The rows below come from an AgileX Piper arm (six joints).
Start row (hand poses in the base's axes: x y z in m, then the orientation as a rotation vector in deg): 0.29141 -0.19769 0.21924 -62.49 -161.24 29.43
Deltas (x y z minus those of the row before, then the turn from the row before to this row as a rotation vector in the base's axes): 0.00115 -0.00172 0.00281 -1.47 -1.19 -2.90; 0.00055 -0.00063 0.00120 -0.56 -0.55 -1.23; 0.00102 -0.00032 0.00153 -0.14 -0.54 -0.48; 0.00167 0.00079 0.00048 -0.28 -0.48 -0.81; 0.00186 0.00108 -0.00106 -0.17 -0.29 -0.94; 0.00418 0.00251 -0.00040 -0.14 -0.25 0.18; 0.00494 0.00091 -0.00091 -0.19 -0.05 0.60; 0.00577 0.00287 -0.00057 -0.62 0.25 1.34; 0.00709 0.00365 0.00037 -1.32 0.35 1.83; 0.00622 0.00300 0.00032 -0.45 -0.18 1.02; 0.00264 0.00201 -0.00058 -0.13 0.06 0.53; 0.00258 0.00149 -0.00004 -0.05 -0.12 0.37; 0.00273 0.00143 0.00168 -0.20 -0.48 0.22
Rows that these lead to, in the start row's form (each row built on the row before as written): 0.29256 -0.19941 0.22205 -67.35 -160.25 30.85; 0.29311 -0.20004 0.22325 -69.43 -159.82 31.33; 0.29413 -0.20036 0.22478 -70.43 -159.91 31.26; 0.29580 -0.19957 0.22526 -71.86 -159.69 31.40; 0.29766 -0.19849 0.22420 -73.32 -159.20 31.46; 0.30184 -0.19598 0.22380 -73.27 -159.56 31.55; 0.30678 -0.19507 0.22289 -72.54 -160.09 31.84; 0.31255 -0.19220 0.22232 -70.71 -160.98 32.94; 0.31964 -0.18855 0.22269 -68.25 -162.18 35.14; 0.32586 -0.18555 0.22301 -67.06 -163.12 35.78; 0.32850 -0.18354 0.22243 66.28 163.37 -36.00; 0.33108 -0.18205 0.22239 65.72 163.38 -35.96; 0.33381 -0.18062 0.22407 65.36 162.94 -35.86
